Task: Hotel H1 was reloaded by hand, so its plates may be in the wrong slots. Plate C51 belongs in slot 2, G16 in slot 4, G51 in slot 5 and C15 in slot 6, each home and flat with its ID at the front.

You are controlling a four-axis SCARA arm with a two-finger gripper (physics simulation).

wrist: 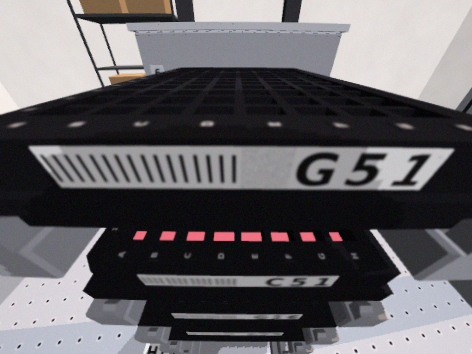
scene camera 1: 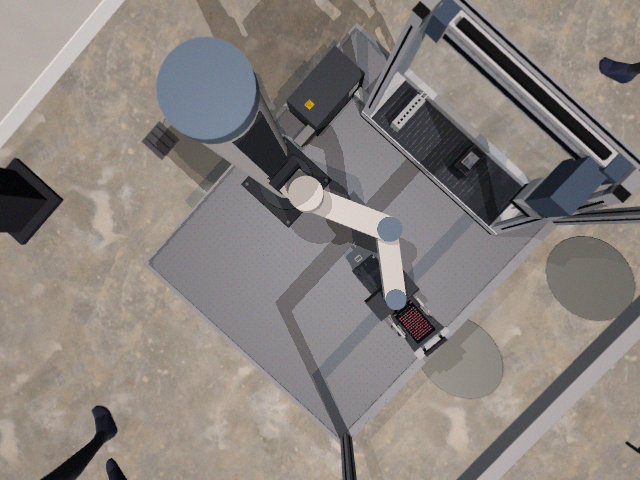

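In the wrist view, plate G51 is closest and topmost, its ID facing the camera. Below it is plate C51 with pink wells, then plate G16, whose label is blurred. The thin label of the lowest plate cannot be read. Grey ledges of hotel H1 show beside the stack. From above, the top plate shows red wells. My gripper is partly open at the top of the stack, with pale finger pieces beside that plate. It grips nothing; its fingers cannot be made out in the wrist view.
A framed gantry machine with a dark deck stands at the upper right. A dark box with a yellow sign stands near the arm's column. A dark block lies under the forearm. A storage rack is in the background.
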